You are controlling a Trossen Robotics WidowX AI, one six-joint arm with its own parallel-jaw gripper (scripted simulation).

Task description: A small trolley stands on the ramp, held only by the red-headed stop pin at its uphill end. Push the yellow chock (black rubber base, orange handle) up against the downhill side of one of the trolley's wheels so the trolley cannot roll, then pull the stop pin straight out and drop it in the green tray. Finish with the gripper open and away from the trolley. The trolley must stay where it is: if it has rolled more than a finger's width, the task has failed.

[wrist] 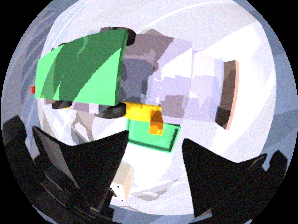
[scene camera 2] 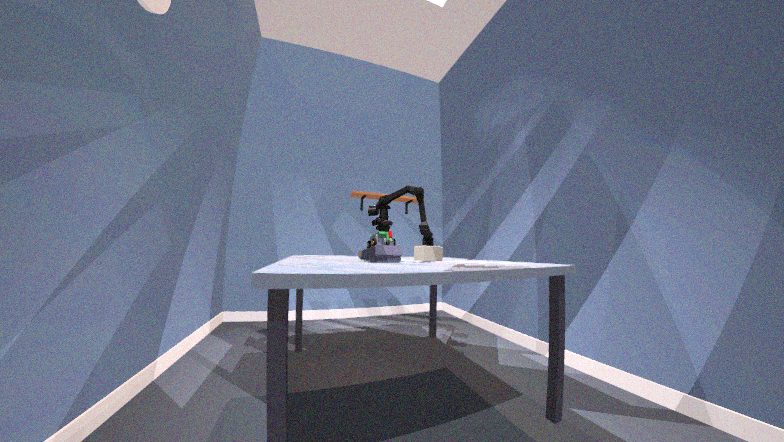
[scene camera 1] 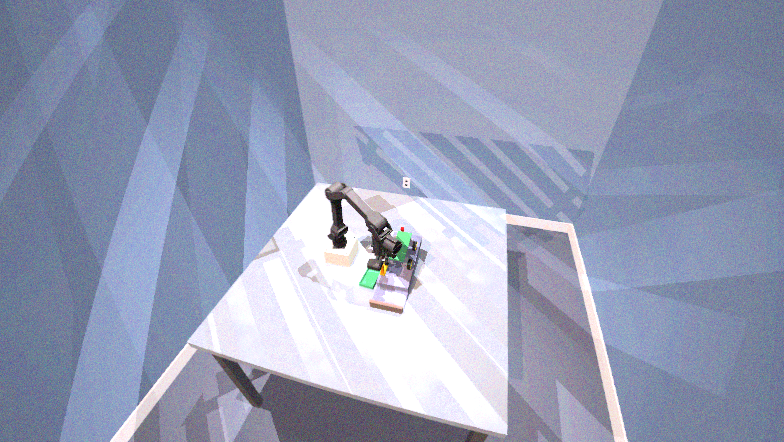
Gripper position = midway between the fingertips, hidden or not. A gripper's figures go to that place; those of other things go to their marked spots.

Scene:
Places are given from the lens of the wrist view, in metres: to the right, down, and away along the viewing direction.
my gripper (wrist: 156,139): 0.01, 0.02, 0.09
green-topped trolley (wrist: 88,69): -0.06, -0.04, 0.07
yellow chock (wrist: 136,111): -0.02, 0.00, 0.15
grey ramp (wrist: 156,69): 0.01, -0.07, 0.15
The marked spots on the grey ramp and the green-topped trolley are 0.11 m apart.

